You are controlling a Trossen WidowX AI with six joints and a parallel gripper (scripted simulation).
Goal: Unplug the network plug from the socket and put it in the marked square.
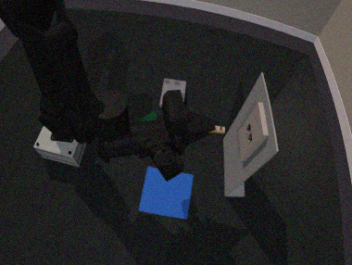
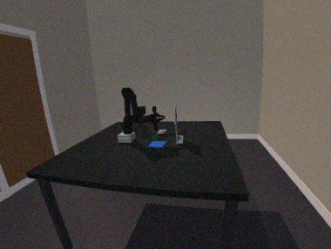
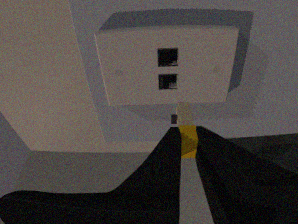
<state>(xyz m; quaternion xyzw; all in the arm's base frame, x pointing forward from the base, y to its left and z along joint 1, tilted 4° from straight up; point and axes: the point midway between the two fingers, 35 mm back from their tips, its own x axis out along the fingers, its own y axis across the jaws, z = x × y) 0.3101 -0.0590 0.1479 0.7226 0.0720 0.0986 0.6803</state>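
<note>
My gripper tip is now 7 cm past the blue marked square, 8 cm to the left of it and 20 cm above it. The rest, counted from my gripper tip: grey panel 9 cm ahead, 7 cm below; then green patch 12 cm behind, 10 cm to the left, 20 cm below; then network plug 1 cm ahead.
</note>
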